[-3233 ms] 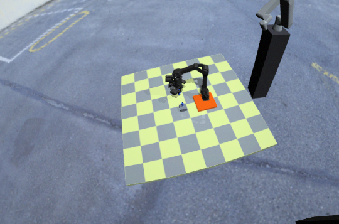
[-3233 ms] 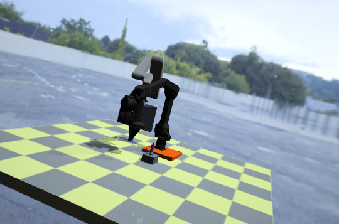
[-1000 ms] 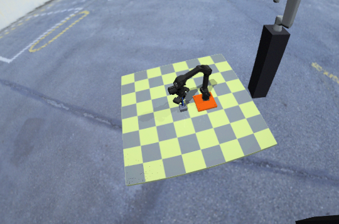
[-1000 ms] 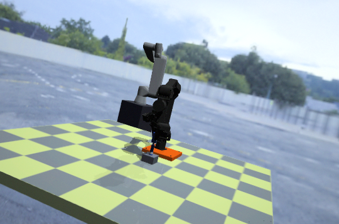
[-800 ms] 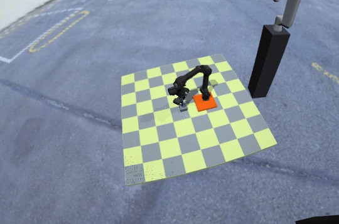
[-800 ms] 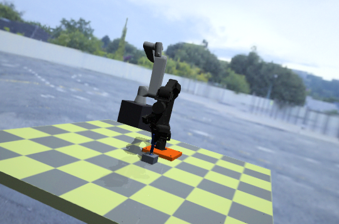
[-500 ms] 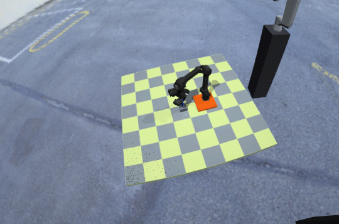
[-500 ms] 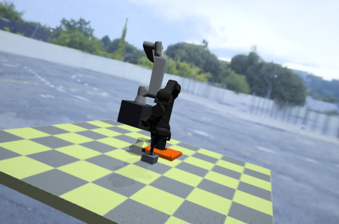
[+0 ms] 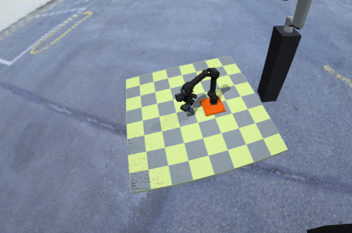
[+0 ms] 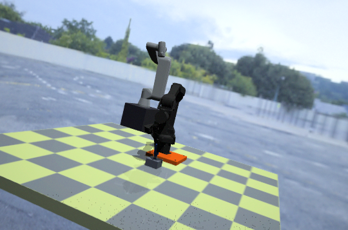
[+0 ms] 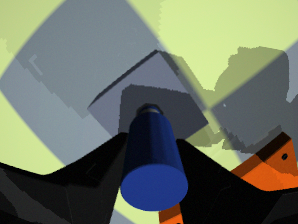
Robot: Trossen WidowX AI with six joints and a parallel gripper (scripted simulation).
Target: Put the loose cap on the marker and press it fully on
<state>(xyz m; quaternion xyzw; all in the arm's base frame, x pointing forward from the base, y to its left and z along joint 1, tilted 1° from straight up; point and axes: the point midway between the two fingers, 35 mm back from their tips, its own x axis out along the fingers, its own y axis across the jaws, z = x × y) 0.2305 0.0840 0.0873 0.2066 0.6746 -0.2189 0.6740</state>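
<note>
Right now my gripper tip is 10 mm below the blue cap. Round my gripper tip: holder block 60 mm below.
</note>
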